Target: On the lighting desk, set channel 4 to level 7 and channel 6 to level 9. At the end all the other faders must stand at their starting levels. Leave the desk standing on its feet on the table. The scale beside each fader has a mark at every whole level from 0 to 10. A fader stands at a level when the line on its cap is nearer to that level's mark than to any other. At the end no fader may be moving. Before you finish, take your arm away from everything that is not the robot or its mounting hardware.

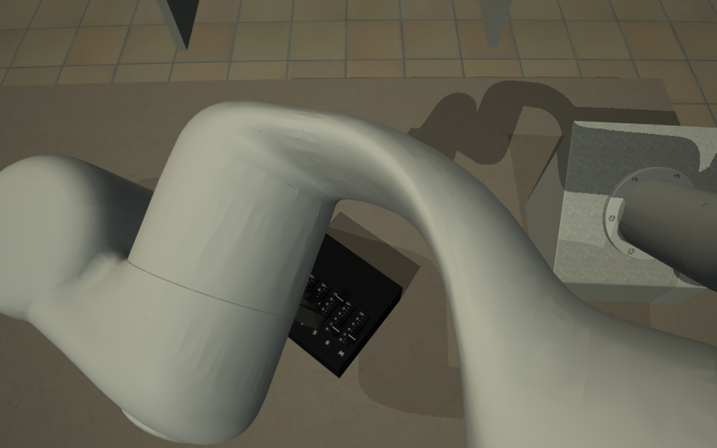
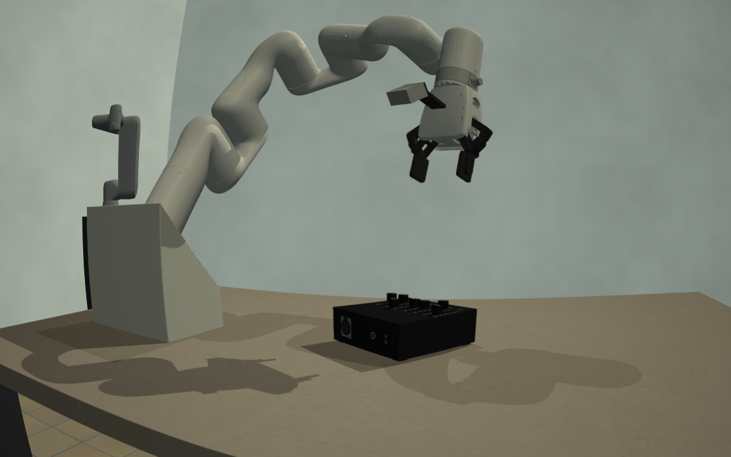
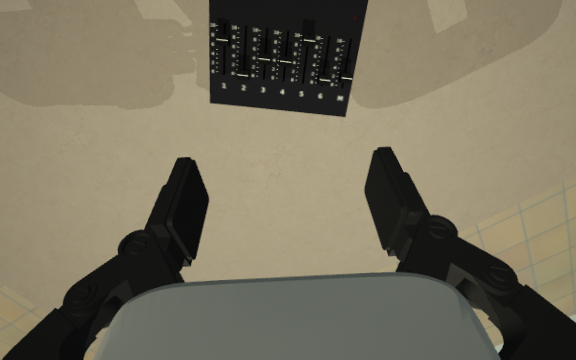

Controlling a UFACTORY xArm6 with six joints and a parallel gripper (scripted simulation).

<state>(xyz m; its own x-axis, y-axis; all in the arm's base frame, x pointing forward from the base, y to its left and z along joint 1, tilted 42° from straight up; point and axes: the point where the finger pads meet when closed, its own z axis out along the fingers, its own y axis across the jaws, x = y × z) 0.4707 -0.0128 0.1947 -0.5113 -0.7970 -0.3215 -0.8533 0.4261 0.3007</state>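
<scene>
My gripper is now 3 cm past the channel 4 cap, 4 cm to the left of it and 19 cm above it. Also, from my hand: channel 2 cap: 1 cm ahead, 6 cm to the right, 19 cm below; then channel 3 cap: 2 cm behind, 5 cm to the right, 19 cm below; then channel 6 cap: 6 cm behind, 19 cm below.
</scene>
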